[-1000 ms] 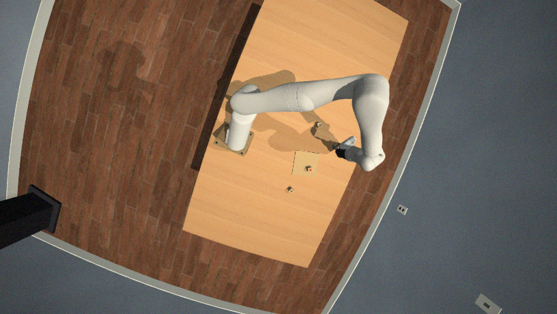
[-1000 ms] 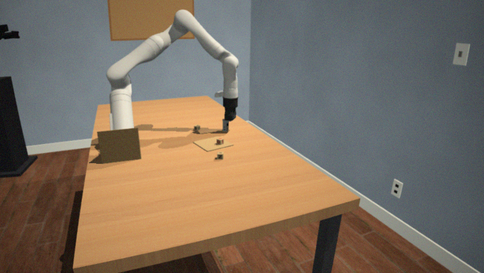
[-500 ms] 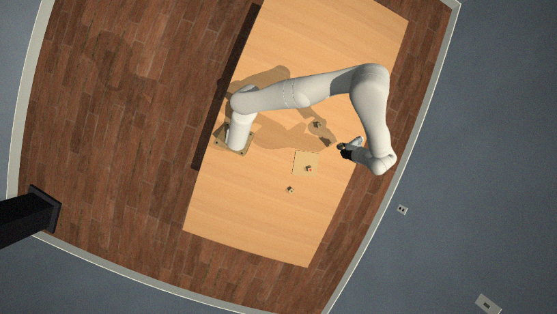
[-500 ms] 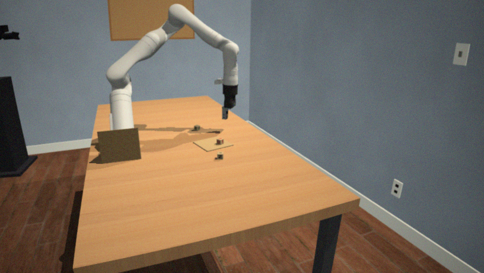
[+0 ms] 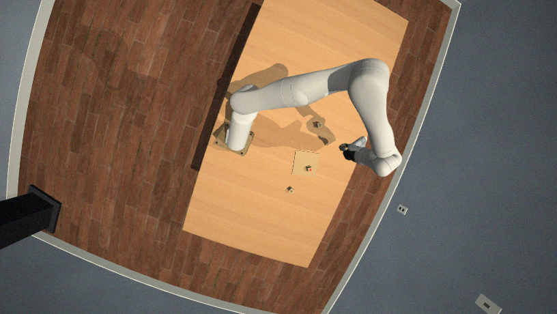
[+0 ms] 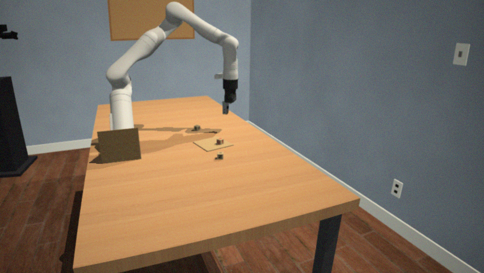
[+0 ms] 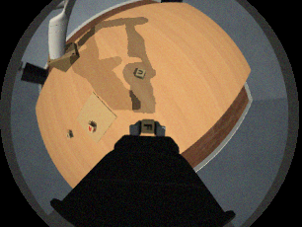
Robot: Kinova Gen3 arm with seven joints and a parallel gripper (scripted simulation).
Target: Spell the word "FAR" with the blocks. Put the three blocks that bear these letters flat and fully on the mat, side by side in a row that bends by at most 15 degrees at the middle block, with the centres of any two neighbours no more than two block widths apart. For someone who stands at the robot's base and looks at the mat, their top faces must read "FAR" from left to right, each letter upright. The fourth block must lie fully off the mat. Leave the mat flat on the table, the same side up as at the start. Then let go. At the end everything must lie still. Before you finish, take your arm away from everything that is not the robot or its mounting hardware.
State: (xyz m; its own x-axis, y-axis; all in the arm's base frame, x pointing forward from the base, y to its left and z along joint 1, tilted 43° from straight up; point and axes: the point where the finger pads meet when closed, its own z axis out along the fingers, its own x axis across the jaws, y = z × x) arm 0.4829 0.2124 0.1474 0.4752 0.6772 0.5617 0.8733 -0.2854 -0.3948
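My gripper is now 18 cm to the left of the tan mat, 11 cm above it and 10 cm past it.
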